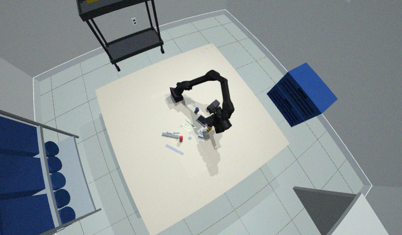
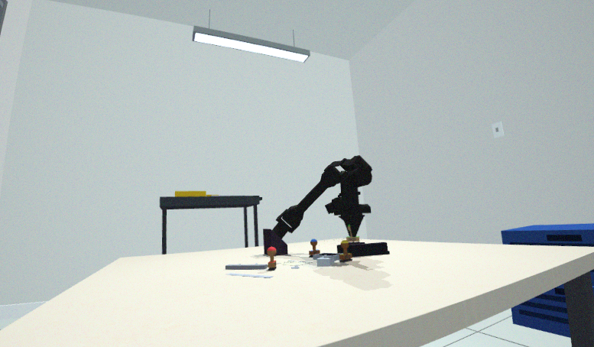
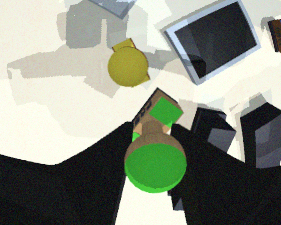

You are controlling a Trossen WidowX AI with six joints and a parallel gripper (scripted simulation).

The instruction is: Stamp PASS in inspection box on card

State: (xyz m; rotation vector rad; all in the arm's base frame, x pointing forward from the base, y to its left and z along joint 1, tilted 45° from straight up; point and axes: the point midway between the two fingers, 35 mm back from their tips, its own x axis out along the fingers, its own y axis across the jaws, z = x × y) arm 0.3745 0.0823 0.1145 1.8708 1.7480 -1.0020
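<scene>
The yellow-knobbed stamp is 1 cm ahead of my gripper tip, 4 cm to the right of it and 5 cm below it. The rest, counted from my gripper tip: blue-knobbed stamp 18 cm behind, 5 cm to the right, 5 cm below; then ink pad 8 cm behind, 5 cm to the right, 7 cm below; then small grey block 1 cm ahead, 11 cm to the right, 6 cm below.
</scene>
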